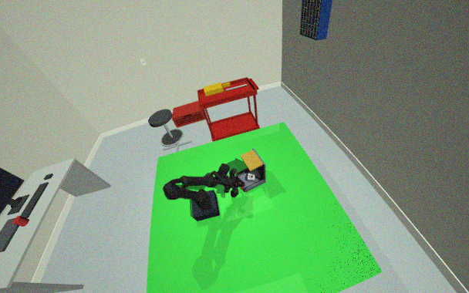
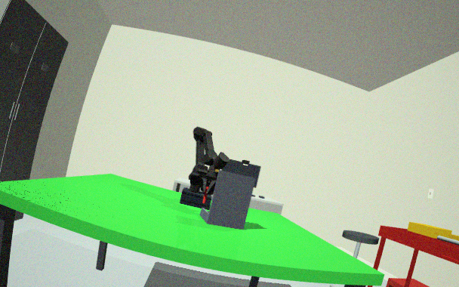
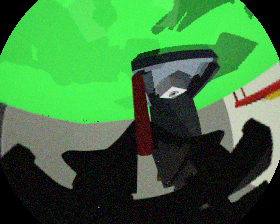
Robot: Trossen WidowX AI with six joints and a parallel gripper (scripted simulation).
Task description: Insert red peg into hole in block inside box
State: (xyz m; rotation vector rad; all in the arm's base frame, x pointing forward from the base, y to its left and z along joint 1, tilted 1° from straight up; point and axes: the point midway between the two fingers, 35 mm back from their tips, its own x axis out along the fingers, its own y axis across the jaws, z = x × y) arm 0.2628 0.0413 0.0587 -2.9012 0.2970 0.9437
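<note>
Right now the back wall is 14 cm ahead of my gripper tip, 10 cm to the left of it and 1 cm above it. Also, from my gripper tip: orange roof (9 cm ahead, 9 cm to the left, 12 cm above); then red peg (3 cm behind, 1 cm to the left, 1 cm below); then box floor (6 cm ahead, 9 cm to the left, 10 cm below).
</note>
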